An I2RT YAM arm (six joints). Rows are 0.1 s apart.
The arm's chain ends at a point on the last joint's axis. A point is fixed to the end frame.
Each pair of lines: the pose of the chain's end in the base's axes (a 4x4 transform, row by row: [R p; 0 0 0 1], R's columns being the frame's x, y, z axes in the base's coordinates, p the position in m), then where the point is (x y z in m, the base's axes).
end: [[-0.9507 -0.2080 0.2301 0.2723], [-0.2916 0.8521 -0.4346 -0.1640], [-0.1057 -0.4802 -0.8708 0.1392], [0 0 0 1]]
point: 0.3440 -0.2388 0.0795
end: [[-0.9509 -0.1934 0.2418 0.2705], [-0.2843 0.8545 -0.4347 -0.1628], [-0.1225 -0.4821 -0.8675 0.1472], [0 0 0 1]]
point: 0.3426 -0.2381 0.0886
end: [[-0.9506 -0.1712 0.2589 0.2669], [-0.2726 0.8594 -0.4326 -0.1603], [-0.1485 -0.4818 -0.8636 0.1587], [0 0 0 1]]
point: 0.3396 -0.2361 0.1015
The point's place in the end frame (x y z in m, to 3 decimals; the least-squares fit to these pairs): -0.040 -0.050 0.101
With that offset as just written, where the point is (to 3 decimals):
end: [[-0.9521 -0.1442 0.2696 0.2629], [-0.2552 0.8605 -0.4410 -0.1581], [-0.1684 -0.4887 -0.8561 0.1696], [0 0 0 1]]
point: 0.335 -0.235 0.114
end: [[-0.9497 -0.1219 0.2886 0.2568], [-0.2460 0.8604 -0.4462 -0.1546], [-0.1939 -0.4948 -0.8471 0.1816], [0 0 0 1]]
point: 0.330 -0.233 0.129
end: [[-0.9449 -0.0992 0.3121 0.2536], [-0.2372 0.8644 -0.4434 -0.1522], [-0.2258 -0.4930 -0.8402 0.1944], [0 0 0 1]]
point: 0.328 -0.231 0.143
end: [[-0.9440 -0.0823 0.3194 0.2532], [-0.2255 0.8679 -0.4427 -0.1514], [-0.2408 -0.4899 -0.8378 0.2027], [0 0 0 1]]
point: 0.327 -0.230 0.152
